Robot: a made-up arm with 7 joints. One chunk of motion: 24 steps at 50 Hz.
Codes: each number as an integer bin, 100 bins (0 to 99) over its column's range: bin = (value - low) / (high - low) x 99, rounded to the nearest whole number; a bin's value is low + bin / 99 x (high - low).
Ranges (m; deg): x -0.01..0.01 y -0.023..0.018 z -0.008..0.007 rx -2.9..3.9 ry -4.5..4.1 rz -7..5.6
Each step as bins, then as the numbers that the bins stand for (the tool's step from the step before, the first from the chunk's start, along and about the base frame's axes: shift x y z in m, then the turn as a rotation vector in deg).
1 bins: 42 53 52 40 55 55
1 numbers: -0.00152 -0.00105 -0.00012 -0.153 0.278 0.000
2 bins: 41 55 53 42 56 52
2 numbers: -0.00172 -0.00022 0.00003 -0.015 0.365 -0.382
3 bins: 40 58 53 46 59 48
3 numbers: -0.00192 0.00102 0.00003 0.260 0.625 -0.891
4 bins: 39 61 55 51 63 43
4 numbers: -0.00212 0.00226 0.00033 0.603 0.973 -1.527
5 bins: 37 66 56 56 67 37
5 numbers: -0.00253 0.00433 0.00048 0.946 1.320 -2.291
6 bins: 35 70 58 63 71 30
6 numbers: -0.00293 0.00599 0.00079 1.427 1.668 -3.182
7 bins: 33 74 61 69 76 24
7 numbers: -0.00333 0.00765 0.00124 1.839 2.102 -3.945
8 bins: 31 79 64 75 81 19
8 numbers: -0.00374 0.00972 0.00170 2.252 2.536 -4.582
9 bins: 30 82 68 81 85 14
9 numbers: -0.00394 0.01096 0.00230 2.664 2.884 -5.218
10 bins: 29 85 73 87 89 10
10 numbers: -0.00414 0.01220 0.00306 3.076 3.231 -5.727
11 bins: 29 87 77 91 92 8
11 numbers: -0.00414 0.01303 0.00367 3.351 3.492 -5.982
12 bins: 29 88 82 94 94 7
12 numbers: -0.00414 0.01344 0.00442 3.557 3.666 -6.109
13 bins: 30 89 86 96 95 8
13 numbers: -0.00394 0.01386 0.00503 3.694 3.753 -5.982
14 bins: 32 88 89 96 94 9
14 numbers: -0.00354 0.01344 0.00548 3.694 3.666 -5.855
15 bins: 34 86 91 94 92 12
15 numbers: -0.00313 0.01262 0.00579 3.557 3.492 -5.473
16 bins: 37 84 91 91 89 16
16 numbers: -0.00253 0.01179 0.00579 3.351 3.231 -4.964
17 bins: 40 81 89 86 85 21
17 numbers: -0.00192 0.01055 0.00548 3.007 2.884 -4.327
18 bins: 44 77 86 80 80 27
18 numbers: -0.00111 0.00889 0.00503 2.595 2.449 -3.564
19 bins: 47 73 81 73 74 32
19 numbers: -0.00051 0.00723 0.00427 2.114 1.928 -2.927
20 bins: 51 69 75 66 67 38
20 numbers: 0.00030 0.00558 0.00336 1.633 1.320 -2.164
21 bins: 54 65 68 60 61 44
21 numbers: 0.00091 0.00392 0.00230 1.221 0.799 -1.400
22 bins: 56 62 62 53 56 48
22 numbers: 0.00131 0.00268 0.00139 0.740 0.365 -0.891
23 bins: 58 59 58 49 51 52
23 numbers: 0.00172 0.00143 0.00079 0.466 -0.070 -0.382
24 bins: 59 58 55 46 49 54
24 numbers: 0.00192 0.00102 0.00033 0.260 -0.243 -0.127
